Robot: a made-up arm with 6 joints.
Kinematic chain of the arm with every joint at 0, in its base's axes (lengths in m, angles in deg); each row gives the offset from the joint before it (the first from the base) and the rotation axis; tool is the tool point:
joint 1: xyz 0 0 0.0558 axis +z
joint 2: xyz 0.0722 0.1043 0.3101 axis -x
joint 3: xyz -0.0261 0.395 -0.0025 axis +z
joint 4: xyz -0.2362 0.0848 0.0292 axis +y
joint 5: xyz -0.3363 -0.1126 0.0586 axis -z
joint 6: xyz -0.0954 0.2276 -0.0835 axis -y
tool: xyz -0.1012 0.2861 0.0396
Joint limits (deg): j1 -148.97..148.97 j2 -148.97..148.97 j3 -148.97..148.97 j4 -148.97..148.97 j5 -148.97..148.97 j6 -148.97..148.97
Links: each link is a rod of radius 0.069 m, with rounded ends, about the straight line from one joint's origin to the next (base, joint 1, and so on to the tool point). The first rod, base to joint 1, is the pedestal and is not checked.
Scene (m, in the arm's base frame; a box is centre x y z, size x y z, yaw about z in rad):
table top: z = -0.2
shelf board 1: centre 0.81 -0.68 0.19 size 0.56 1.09 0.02 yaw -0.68
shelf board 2: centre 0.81 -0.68 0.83 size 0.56 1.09 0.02 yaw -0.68
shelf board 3: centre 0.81 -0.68 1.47 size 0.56 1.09 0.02 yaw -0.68
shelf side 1: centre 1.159 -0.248 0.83 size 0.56 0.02 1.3 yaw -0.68
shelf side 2: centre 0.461 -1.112 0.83 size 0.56 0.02 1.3 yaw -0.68
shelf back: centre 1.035 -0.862 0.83 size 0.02 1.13 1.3 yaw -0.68
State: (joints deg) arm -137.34 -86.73 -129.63 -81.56 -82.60 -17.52
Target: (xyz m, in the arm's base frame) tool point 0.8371 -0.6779 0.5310
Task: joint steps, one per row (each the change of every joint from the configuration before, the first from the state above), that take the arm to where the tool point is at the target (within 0.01 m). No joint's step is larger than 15 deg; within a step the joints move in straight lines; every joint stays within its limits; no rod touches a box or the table.
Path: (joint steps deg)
1: -3.88 -10.83 -0.44 -7.85 7.04 -0.81
2: -3.87 -10.84 -0.43 -7.85 7.04 -0.80
3: -3.88 -10.83 -0.44 -7.85 7.05 -0.81
4: 3.11 -0.37 3.95 -14.62 1.49 0.79
5: 3.12 -0.38 3.95 -14.62 1.49 0.80
6: 3.11 -0.38 3.94 -14.62 1.50 0.79
7: 2.89 13.17 -2.18 11.56 -5.30 0.42
8: 2.89 13.17 -2.18 11.56 -5.30 0.42
9: 2.89 13.17 -2.19 11.56 -5.30 0.41
10: 2.89 13.17 -2.18 11.55 -5.29 0.42

